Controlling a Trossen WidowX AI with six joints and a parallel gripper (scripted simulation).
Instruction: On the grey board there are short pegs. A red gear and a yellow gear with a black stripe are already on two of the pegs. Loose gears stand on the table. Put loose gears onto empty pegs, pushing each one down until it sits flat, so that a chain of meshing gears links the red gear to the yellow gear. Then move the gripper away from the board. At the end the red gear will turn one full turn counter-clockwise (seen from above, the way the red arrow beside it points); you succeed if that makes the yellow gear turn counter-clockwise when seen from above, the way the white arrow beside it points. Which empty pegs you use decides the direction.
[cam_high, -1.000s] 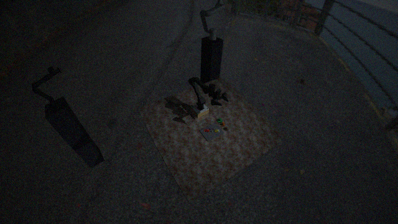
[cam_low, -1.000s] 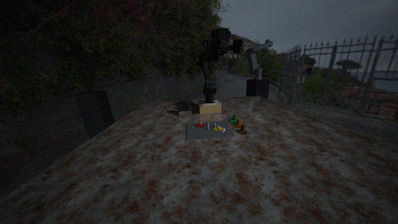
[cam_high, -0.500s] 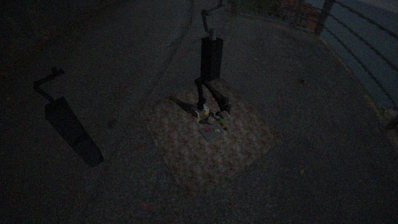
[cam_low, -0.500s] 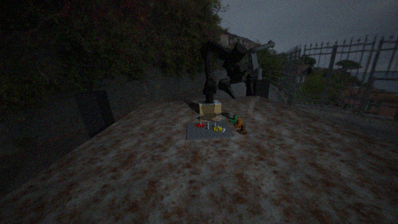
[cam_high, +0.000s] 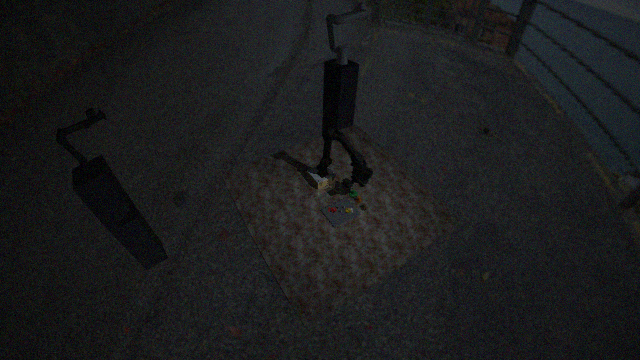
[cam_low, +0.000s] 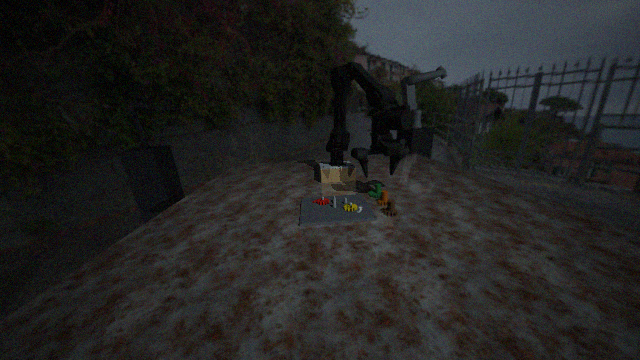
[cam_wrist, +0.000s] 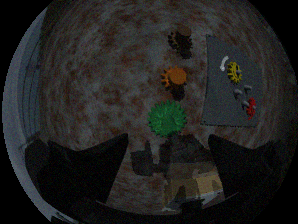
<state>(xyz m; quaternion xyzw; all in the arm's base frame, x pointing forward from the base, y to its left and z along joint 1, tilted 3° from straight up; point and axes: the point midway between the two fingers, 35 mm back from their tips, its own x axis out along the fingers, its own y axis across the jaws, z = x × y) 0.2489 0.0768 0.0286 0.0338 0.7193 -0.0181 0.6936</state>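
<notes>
The green gear lies 50 mm below my gripper tip. Round my gripper tip: orange gear 60 mm ahead, 10 mm to the right, 50 mm below; white arrow 100 mm ahead, 110 mm to the right, 60 mm below; brown gear 130 mm ahead, 30 mm to the right, 50 mm below.
</notes>
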